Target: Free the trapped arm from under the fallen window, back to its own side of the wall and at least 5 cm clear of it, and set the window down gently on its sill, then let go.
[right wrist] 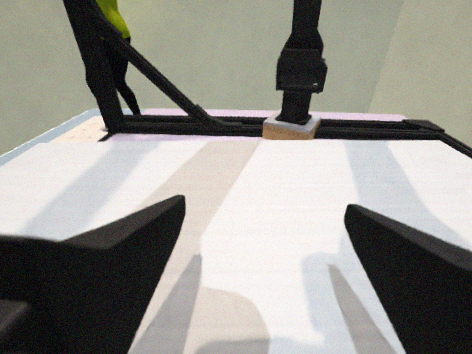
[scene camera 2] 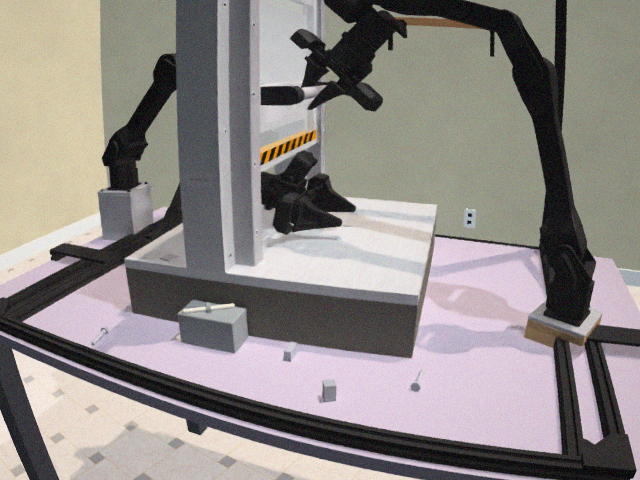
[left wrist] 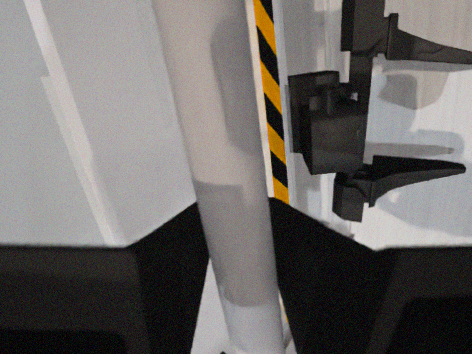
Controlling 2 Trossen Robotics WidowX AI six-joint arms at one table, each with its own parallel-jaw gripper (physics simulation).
Labels:
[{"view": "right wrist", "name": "my right gripper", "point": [264, 207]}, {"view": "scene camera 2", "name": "my left gripper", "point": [303, 104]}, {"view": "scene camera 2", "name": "my right gripper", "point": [348, 216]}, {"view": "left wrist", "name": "my left gripper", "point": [238, 207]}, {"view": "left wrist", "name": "window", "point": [121, 121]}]

